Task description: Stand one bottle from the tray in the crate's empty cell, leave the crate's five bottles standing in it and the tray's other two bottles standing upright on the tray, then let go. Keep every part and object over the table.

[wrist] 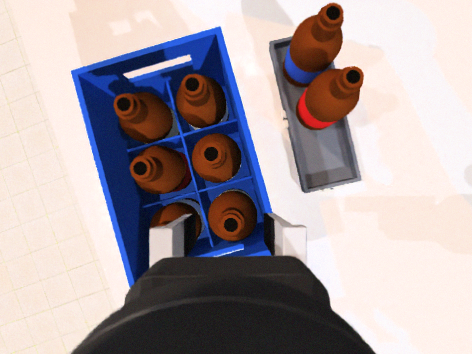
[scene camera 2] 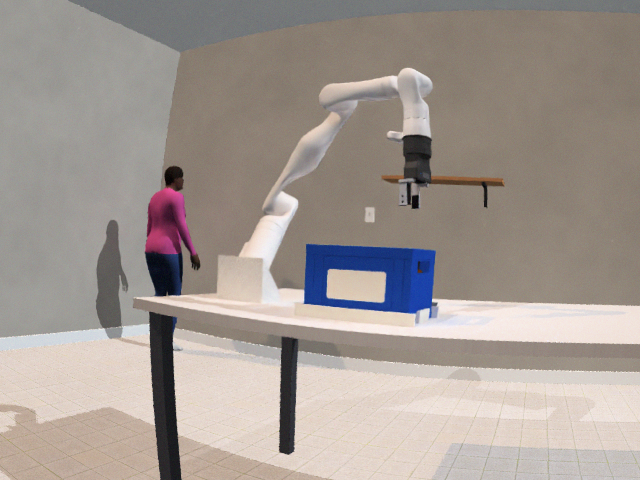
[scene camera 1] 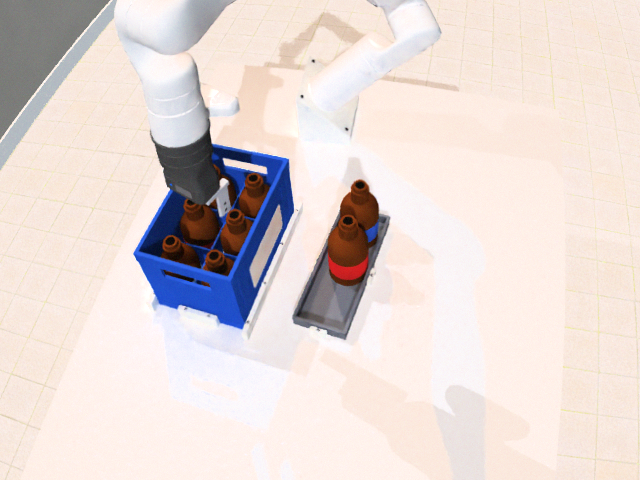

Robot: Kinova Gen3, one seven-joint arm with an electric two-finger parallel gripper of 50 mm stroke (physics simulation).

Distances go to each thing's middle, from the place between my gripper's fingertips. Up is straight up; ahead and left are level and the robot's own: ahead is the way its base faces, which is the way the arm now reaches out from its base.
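Blue-label bottle [scene camera 1: 360, 203]: my hand 180 mm past it, 200 mm to the right of it, 200 mm above it.
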